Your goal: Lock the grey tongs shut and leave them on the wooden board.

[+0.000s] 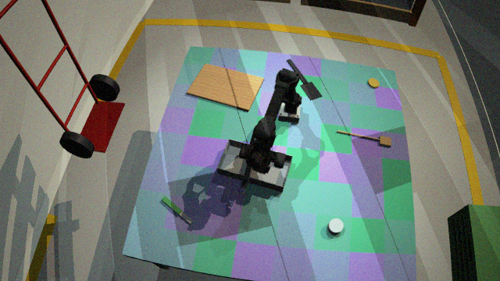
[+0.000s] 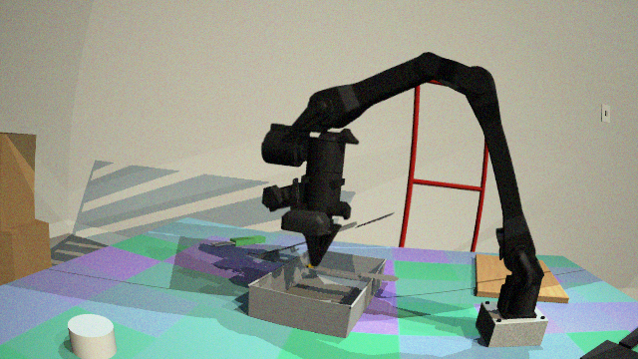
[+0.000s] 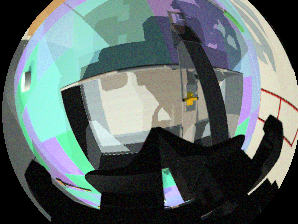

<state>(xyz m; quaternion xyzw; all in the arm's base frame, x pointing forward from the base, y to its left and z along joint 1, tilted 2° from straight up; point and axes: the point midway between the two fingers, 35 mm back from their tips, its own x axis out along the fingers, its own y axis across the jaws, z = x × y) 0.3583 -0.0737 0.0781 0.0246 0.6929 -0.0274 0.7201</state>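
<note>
The grey roasting tin lies 50 mm below my gripper tip, 30 mm to the right of it and 20 mm behind it. Also, from my gripper tip: white cylinder (370 mm to the left, 200 mm ahead, 60 mm below); then wooden board (470 mm behind, 300 mm to the right, 70 mm below); then green-handled tool (310 mm to the right, 270 mm ahead, 70 mm below).
</note>
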